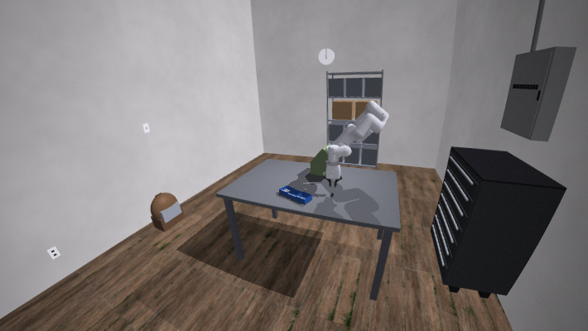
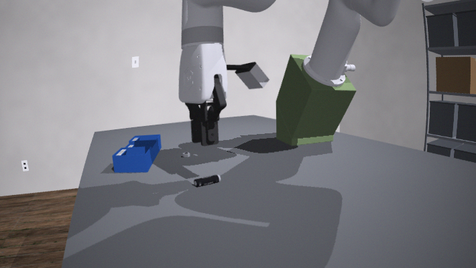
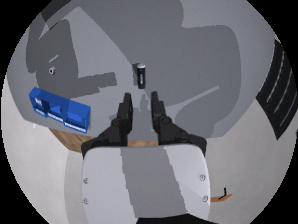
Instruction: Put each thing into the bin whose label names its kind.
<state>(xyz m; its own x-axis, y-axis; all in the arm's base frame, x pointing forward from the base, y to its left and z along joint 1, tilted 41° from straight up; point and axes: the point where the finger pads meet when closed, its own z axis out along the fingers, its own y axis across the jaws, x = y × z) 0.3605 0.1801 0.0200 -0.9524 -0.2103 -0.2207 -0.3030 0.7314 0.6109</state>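
Now: the black battery 9 cm below my hand. The rest, counted from my hand: blue bin (13 cm ahead, 24 cm to the right, 8 cm below); small nut (1 cm ahead, 22 cm to the right, 9 cm below); blue battery (14 cm ahead, 16 cm to the right, 8 cm below).
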